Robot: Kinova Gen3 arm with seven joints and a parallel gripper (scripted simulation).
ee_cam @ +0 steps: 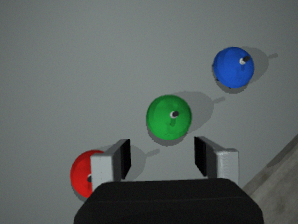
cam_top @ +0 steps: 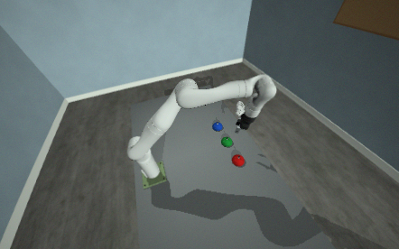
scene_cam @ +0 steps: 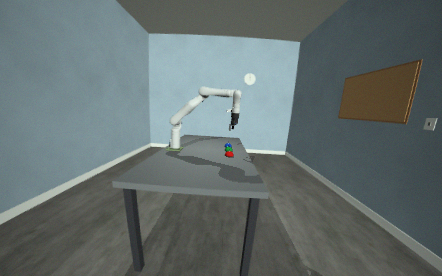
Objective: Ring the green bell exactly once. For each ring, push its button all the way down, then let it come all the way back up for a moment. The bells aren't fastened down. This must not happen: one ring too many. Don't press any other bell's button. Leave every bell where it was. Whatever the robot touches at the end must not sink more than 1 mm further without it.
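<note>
The green bell lies 22 cm below my hand, 8 cm to the left of it and 1 cm behind it. From my hand the other things lie so: red bell: 22 cm below, 9 cm to the right; blue bell: 24 cm to the left, 22 cm below, 2 cm behind.
</note>
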